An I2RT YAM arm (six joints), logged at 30 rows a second.
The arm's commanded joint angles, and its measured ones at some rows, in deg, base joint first. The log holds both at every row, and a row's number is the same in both.
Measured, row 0:
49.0 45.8 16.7 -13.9 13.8 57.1
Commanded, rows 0 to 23:
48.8 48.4 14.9 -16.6 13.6 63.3
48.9 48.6 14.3 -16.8 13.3 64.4
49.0 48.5 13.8 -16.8 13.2 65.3
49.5 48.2 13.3 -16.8 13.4 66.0
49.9 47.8 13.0 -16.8 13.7 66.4
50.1 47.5 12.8 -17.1 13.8 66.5
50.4 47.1 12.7 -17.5 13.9 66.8
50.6 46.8 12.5 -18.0 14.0 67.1
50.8 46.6 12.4 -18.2 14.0 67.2
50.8 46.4 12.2 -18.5 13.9 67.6
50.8 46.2 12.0 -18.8 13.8 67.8
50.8 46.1 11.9 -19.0 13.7 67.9
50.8 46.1 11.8 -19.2 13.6 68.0
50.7 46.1 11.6 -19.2 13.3 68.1
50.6 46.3 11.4 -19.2 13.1 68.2
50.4 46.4 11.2 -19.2 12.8 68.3
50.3 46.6 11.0 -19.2 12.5 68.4
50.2 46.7 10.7 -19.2 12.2 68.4
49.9 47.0 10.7 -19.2 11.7 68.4
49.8 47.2 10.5 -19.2 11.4 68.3
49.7 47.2 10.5 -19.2 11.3 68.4
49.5 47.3 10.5 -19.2 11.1 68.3
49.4 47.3 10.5 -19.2 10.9 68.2
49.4 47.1 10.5 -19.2 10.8 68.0
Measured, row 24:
49.8 46.6 11.7 -15.5 12.2 67.6
